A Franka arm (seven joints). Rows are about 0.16 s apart.
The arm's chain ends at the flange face. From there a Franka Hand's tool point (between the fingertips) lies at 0.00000 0.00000 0.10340 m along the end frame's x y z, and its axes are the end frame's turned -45 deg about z.
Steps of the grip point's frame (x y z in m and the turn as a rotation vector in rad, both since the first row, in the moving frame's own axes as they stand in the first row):
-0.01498 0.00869 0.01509 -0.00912 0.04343 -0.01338
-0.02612 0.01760 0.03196 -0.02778 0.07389 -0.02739
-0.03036 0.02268 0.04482 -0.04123 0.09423 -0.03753
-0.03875 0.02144 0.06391 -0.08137 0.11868 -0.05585
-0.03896 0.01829 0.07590 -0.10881 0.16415 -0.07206
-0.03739 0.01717 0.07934 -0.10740 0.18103 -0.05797
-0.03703 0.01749 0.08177 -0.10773 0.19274 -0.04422
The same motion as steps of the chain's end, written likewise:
-0.00827 0.01927 0.01519 0.02426 0.03716 -0.01338
-0.01340 0.03438 0.03228 0.03260 0.07189 -0.02739
-0.01524 0.04156 0.04537 0.03748 0.09578 -0.03753
-0.02673 0.04569 0.06498 0.02638 0.14146 -0.05585
-0.03428 0.04521 0.07790 0.03913 0.19301 -0.07206
-0.03506 0.04453 0.08162 0.05206 0.20395 -0.05797
-0.03546 0.04520 0.08428 0.06011 0.21246 -0.04422

